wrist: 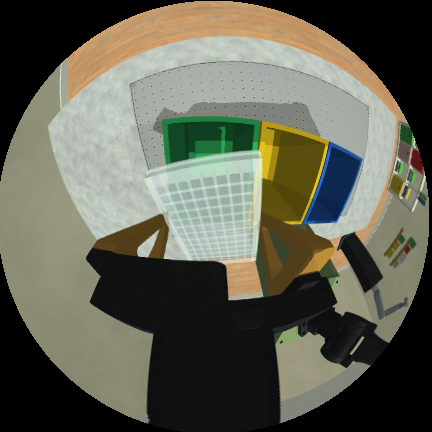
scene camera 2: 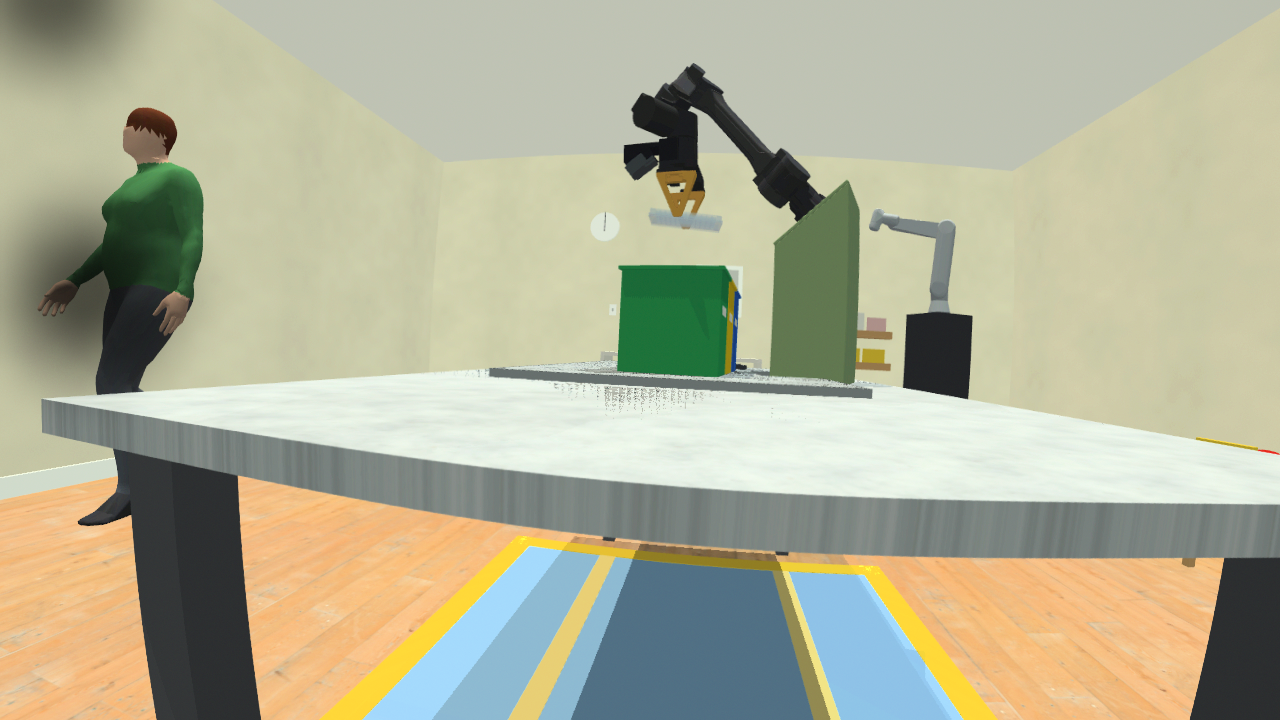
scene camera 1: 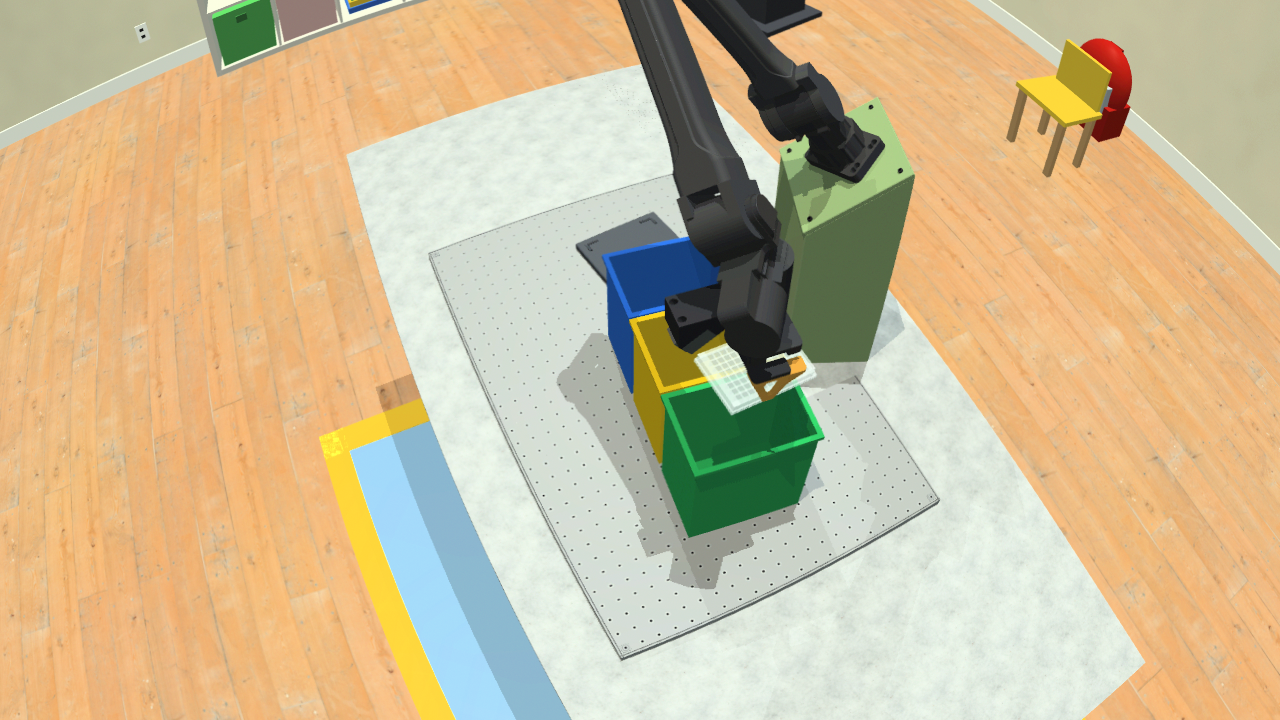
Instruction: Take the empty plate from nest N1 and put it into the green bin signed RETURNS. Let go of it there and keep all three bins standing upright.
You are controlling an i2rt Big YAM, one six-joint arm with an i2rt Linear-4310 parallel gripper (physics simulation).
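Frame: origin at the arm's base, x ahead, y left, z up, level; metres.
Seen in the pictures: gripper, fingertip midpoint: (wrist: 213,216) (scene camera 2: 681,223) (scene camera 1: 752,370); arm's base at its link origin: (scene camera 2: 822,222) (scene camera 1: 847,153).
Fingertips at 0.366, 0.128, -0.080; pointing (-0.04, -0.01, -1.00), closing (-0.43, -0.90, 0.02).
Observation:
Offsets run from my fingertips to a thing's top centre, as dx, dy, dz. Level surfaces: height alone.
The clear gridded plate @[-0.006, +0.002, +0.020] (scene camera 1: 733,383) (scene camera 2: 705,222) (wrist: 207,200) is held between the orange fingers of my gripper (scene camera 1: 768,383) (scene camera 2: 686,217) (wrist: 213,216), which is shut on it. The plate hangs roughly level, above the rim height of the green bin @[+0.003, +0.001, -0.090] (scene camera 1: 742,497) (scene camera 2: 671,322) (wrist: 190,135). In the wrist view it covers the bin's near part and laps slightly over the yellow bin @[-0.055, -0.118, -0.090] (scene camera 1: 648,416) (wrist: 292,175). The blue bin @[-0.114, -0.237, -0.090] (scene camera 1: 619,344) (wrist: 335,185) stands beyond the yellow one. All three bins stand upright in a row. The RETURNS sign is not readable.
A tall green pedestal (scene camera 1: 845,277) (scene camera 2: 810,300) stands beside the bins and carries the arm. A dark grey nest base @[-0.228, -0.442, -0.255] (scene camera 1: 626,238) lies behind the blue bin, partly hidden. The bins stand on a perforated board @[dz -0.270] (scene camera 1: 554,501). A person (scene camera 2: 153,232) stands beyond the table.

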